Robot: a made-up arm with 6 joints.
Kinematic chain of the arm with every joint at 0, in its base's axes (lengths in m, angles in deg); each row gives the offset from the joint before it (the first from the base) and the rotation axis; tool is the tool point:
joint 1: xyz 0 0 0.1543 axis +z
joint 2: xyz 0 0.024 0 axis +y
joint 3: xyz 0 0 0.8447 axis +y
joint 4: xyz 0 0 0.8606 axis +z
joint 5: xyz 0 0 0 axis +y
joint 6: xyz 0 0 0.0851 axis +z
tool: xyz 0 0 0
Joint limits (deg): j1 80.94..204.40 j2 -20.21..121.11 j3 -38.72..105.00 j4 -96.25..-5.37 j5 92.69..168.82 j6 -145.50..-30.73
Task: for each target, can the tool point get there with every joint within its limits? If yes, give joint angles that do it. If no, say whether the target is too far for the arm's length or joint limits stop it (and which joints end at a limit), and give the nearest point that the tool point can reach.
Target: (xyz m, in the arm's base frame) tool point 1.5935 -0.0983 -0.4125
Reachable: no: joint limits stop it (at a limit: joint 1, joint 3) | nearest point 0.0991 0.2535 -0.8255 | short by 1.590 m
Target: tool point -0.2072 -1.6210 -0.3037
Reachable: no: joint limits stop it (at a limit: joint 1, joint 3, joint 4, joint 5) | nearest point -0.7743 -0.3759 -0.3048 | short by 1.368 m
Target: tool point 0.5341 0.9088 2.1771
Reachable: no: too far | nearest point 0.1772 0.7239 1.6849 | short by 0.635 m
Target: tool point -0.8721 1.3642 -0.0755
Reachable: yes | joints 122.70 84.17 22.63 -19.39 106.28 -135.39
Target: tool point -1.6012 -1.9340 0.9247
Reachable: no: too far | nearest point -1.4633 -0.6814 0.7052 | short by 1.279 m
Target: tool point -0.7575 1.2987 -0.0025
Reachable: yes | joints 121.99 68.99 50.58 -55.76 98.48 -39.34
